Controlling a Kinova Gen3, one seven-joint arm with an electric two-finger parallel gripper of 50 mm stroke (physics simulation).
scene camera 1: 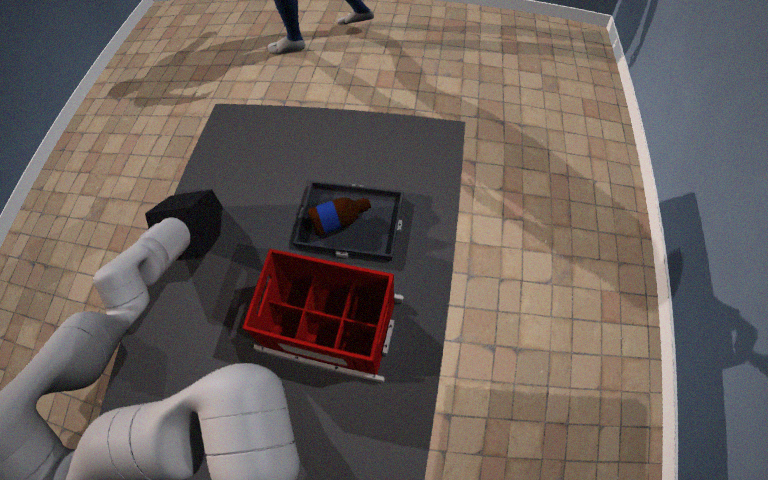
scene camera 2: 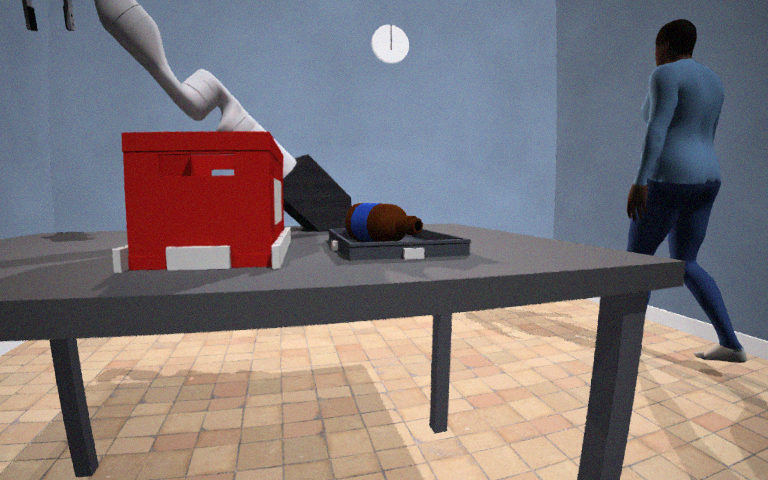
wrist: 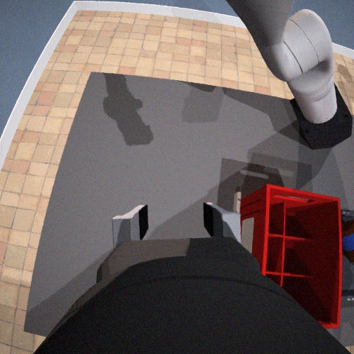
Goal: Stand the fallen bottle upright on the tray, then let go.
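Seen in the pictures: gripper, fingertip midpoint: [scene camera 2: 51, 30]; arm's base at its link origin: [scene camera 1: 173, 235] [scene camera 2: 284, 173].
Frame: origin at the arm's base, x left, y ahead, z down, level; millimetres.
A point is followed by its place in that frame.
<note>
A brown bottle [scene camera 1: 346, 213] {x 97, y 414, z 86 mm} [scene camera 2: 390, 221] {x 105, y 437, z 107 mm} with a blue label lies on its side in the dark tray [scene camera 1: 346, 253] {x 16, y 412, z 132 mm} [scene camera 2: 453, 248] {x 159, y 550, z 143 mm}, its neck toward the tray's right side in scene camera 1. In the wrist view a small part of the bottle [wrist: 348, 242] shows at the right edge, behind the red crate. My gripper [scene camera 2: 49, 25] {x -437, y 296, z -215 mm} [wrist: 175, 215] is open with nothing between its fingers. It hangs high above the table, on the other side of the crate from the tray and well away from the bottle. The fingers do not show in scene camera 1.
A red crate [scene camera 1: 304, 310] {x -160, y 331, z 62 mm} [scene camera 2: 198, 209] {x -199, y 506, z 79 mm} [wrist: 340, 260] with several compartments stands beside the tray, with white brackets at its foot. It rises much higher than the tray. The arm's black base block [scene camera 1: 205, 223] {x 57, y 59, z 46 mm} [scene camera 2: 318, 195] {x 78, y 57, z 60 mm} [wrist: 325, 131] stands on the table [scene camera 1: 339, 141] {x 385, y 374, z 155 mm}. A person [scene camera 2: 688, 124] stands beyond the table.
</note>
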